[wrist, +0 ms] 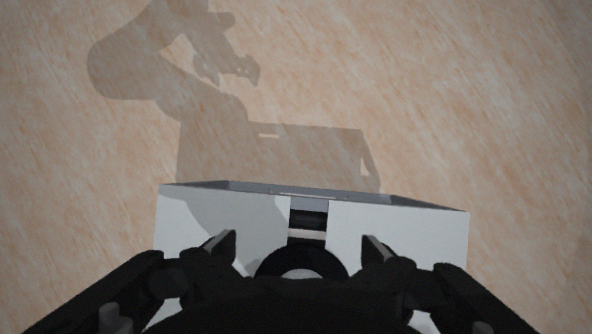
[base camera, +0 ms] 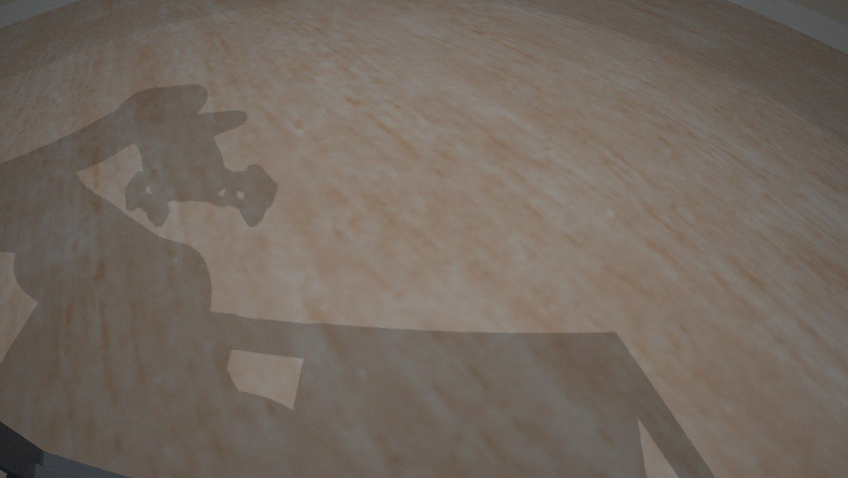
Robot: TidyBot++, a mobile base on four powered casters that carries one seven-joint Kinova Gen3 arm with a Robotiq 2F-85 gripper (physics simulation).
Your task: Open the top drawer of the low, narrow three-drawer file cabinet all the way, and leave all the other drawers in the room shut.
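Places are measured from the arm's base along level axes (x ahead, y left, z up), in metres.
Pixels of known places: gripper, fingertip midpoint: (wrist: pixel 297 246).
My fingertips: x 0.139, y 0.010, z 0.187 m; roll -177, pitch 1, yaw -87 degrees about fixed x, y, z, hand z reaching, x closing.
Observation:
Behind a point stands the place of what it marks.
The low, narrow three-drawer file cabinet does not show in the base camera view or in the wrist view, and no drawer or handle can be made out. My gripper (wrist: pixel 297 246) @[x 0.139, y 0.010, z 0.187 m] is open, with its two black fingers wide apart and no object between them. In the wrist view it hangs over a pale grey box-shaped body (wrist: pixel 400 230) @[x 0.114, y -0.144, z -0.014 m], which looks like my own mobile base. The gripper itself does not show in the base camera view, where its shadow falls on the floor.
A marbled tan floor (base camera: pixel 475 207) @[x 0.510, y -0.031, z -0.396 m] (wrist: pixel 450 100) @[x 0.470, y -0.443, z -0.396 m] spreads out in both views. The shadow of my arm and base lies on it. Pale strips, perhaps the foot of walls, cross the top left and top right corners of the base camera view. A dark part shows at its bottom left corner.

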